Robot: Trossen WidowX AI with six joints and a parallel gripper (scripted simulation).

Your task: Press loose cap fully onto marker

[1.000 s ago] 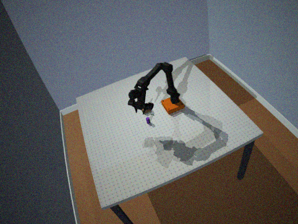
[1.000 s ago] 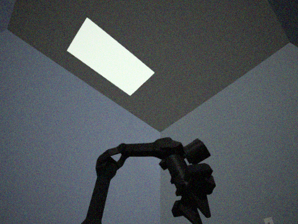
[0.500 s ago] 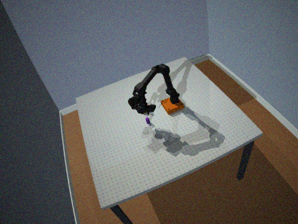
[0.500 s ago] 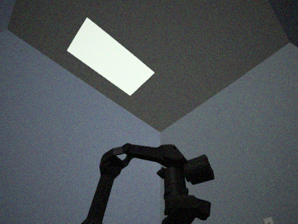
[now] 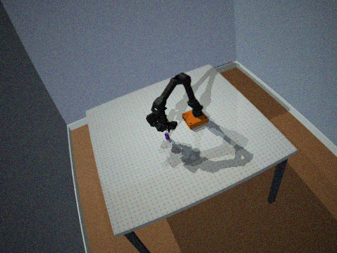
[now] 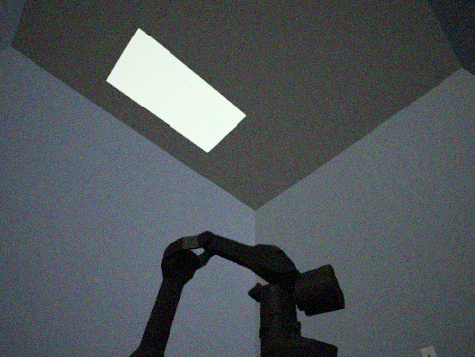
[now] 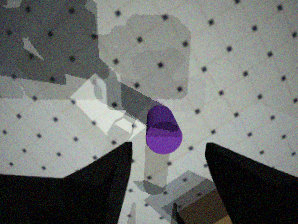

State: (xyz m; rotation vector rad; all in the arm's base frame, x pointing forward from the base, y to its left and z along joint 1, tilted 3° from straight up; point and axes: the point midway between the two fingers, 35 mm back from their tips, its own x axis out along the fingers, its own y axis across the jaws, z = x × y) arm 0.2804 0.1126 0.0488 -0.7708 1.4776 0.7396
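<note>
The purple cap is 4 cm below my gripper tip. Also, from my gripper tip: holder block: 15 cm to the right, 5 cm below, 2 cm behind.
</note>
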